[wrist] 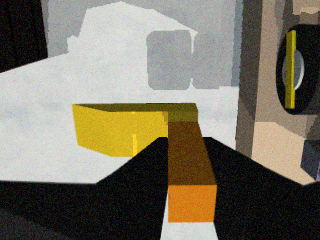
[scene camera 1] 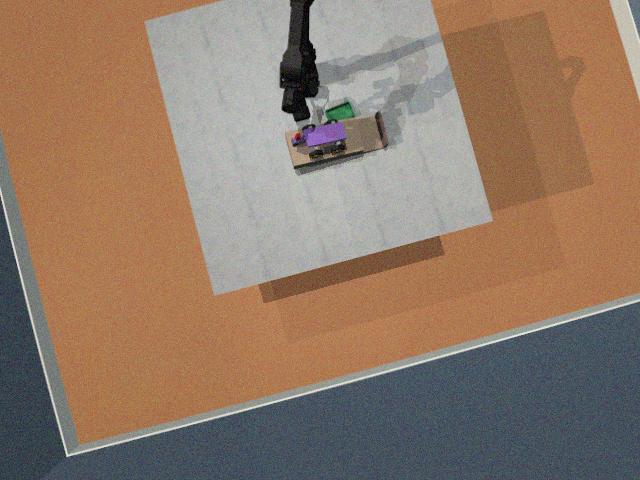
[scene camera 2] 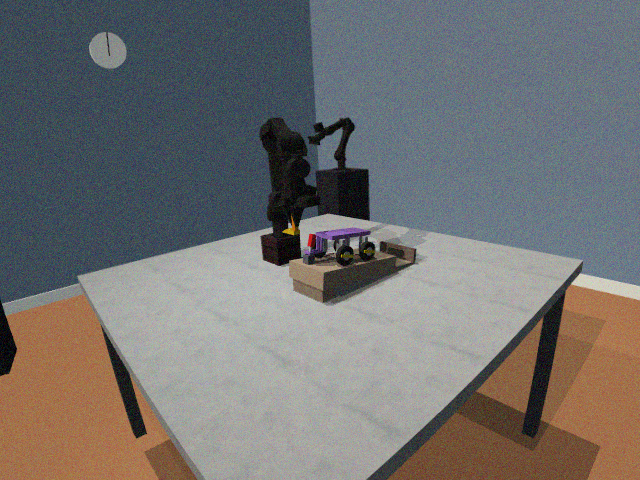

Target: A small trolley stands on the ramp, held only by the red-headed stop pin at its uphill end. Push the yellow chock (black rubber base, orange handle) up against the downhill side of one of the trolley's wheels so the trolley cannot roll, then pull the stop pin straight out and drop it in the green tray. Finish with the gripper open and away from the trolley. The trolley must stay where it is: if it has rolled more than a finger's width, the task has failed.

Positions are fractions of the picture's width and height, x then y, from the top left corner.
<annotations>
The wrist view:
gripper: 0.58, 0.61
yellow chock: 0.36, 0.54, held by the gripper
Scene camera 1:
purple trolley: 0.52, 0.27
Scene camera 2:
gripper: 0.46, 0.47
</annotations>
